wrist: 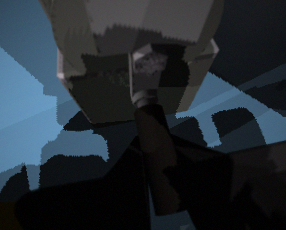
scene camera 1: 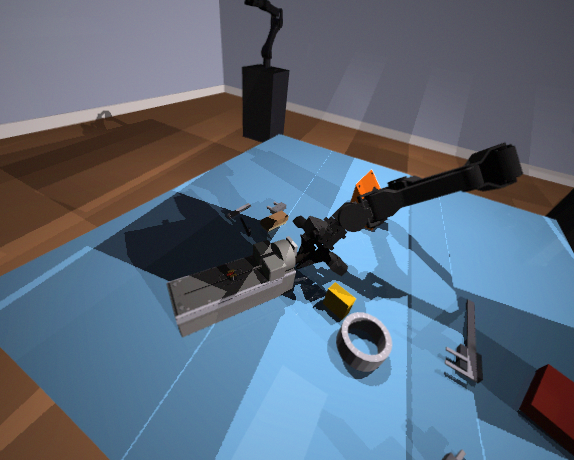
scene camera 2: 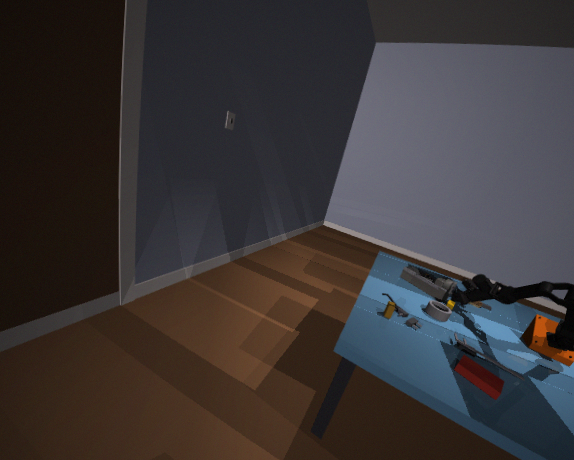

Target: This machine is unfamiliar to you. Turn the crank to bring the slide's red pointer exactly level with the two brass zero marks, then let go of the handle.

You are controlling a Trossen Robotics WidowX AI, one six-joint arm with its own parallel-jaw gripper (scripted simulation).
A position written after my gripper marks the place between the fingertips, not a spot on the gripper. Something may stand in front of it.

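Scene camera 1: my gripper (scene camera 1: 294,266), grey caliper (scene camera 1: 468,363). Scene camera 2: red block (scene camera 2: 479,376). Wrist view: grey slide machine (wrist: 100,86), my gripper (wrist: 150,139). Red block out of frame in the wrist view. Grey caliper out of frame in the wrist view.
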